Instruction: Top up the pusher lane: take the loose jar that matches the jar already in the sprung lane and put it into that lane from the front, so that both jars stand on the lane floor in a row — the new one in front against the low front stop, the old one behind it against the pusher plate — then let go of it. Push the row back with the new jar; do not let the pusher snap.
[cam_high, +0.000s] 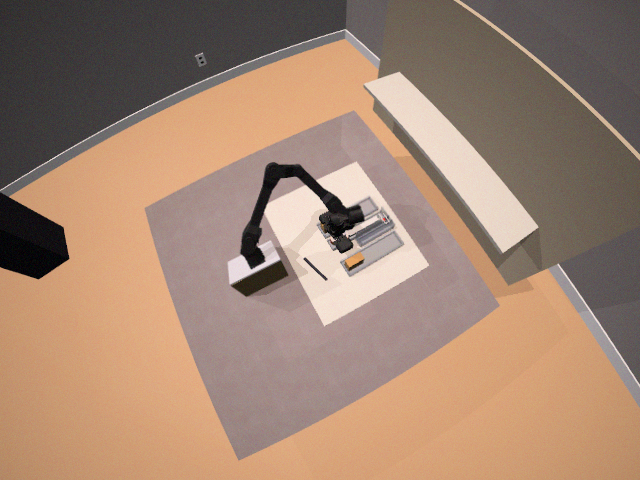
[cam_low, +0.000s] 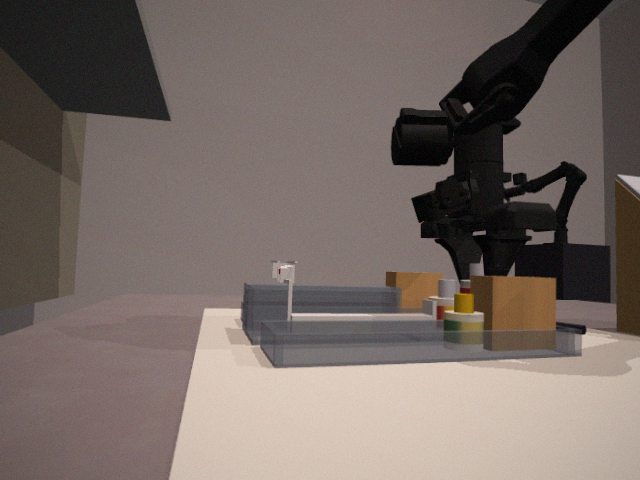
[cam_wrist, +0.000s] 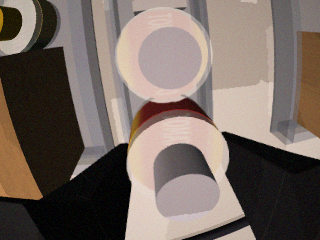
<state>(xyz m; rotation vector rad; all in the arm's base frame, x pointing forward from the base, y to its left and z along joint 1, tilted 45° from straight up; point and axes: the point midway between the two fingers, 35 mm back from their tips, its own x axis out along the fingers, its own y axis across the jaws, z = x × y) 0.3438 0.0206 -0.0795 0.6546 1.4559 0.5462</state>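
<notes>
My gripper tip is now 5 cm short of the cream board, 2 cm to the right of it and 5 cm above it. Round my gripper tip: sprung lane (15 cm ahead, 3 cm to the right, 3 cm below); white pusher plate (15 cm ahead, 4 cm to the right); thin dark rod (14 cm behind, 6 cm to the right, 4 cm below).
</notes>
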